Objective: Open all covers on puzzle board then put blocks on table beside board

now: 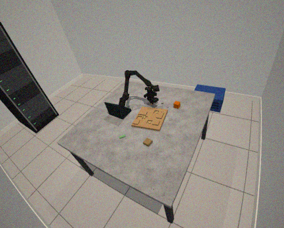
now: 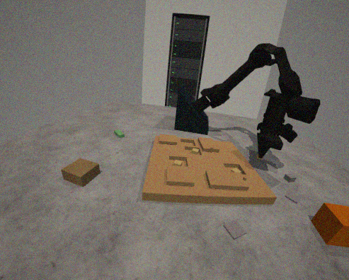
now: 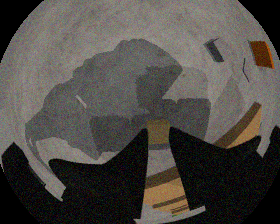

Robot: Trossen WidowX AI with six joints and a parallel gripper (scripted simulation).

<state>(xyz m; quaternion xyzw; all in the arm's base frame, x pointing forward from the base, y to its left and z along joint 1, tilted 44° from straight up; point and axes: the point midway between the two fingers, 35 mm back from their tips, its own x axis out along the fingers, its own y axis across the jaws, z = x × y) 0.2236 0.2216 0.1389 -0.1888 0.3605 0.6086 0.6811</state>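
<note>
Now: gripper tip 110 mm short of the tan puzzle board, 220 mm to the left of it and 10 mm below it. The rest, counted from my gripper tip: small green piece (530 mm to the right, 10 mm below); orange cube (280 mm ahead, 70 mm to the left, 10 mm above); brown block (260 mm ahead, 480 mm to the right).
</note>
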